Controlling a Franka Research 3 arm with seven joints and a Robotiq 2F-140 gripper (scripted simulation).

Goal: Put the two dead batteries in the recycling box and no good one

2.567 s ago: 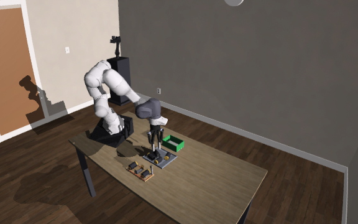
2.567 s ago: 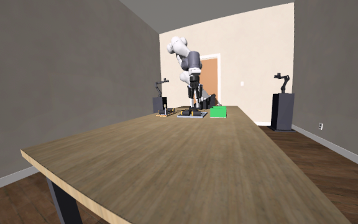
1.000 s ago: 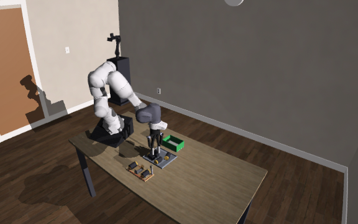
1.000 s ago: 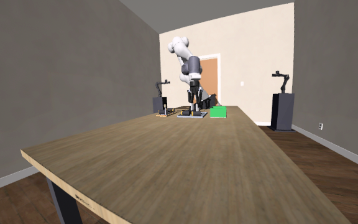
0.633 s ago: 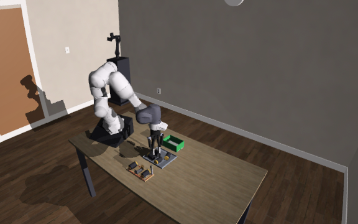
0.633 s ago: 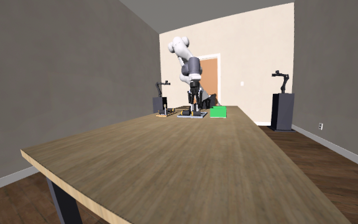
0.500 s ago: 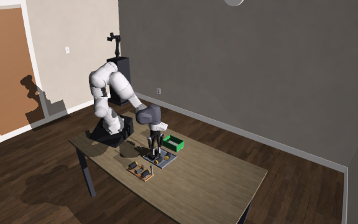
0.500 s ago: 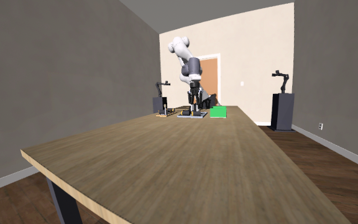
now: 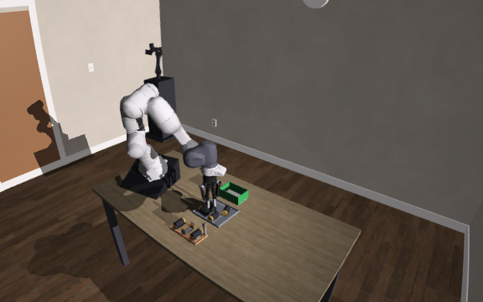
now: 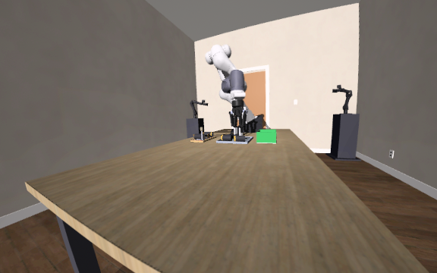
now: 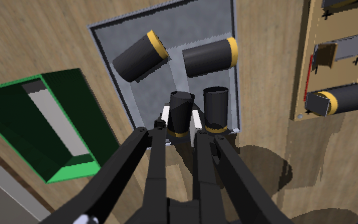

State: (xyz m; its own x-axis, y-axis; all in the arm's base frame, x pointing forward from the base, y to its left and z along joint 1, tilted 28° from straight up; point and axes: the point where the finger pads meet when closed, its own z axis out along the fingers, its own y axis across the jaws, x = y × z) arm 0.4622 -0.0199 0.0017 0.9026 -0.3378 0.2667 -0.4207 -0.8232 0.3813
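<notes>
My gripper is now 4 cm short of the grey tray, 4 cm above it and 1 cm to the left of it. Round my hand: green recycling box: 18 cm to the left, 4 cm ahead, 3 cm below; bulb: 20 cm to the right, 12 cm ahead, 4 cm above.
</notes>
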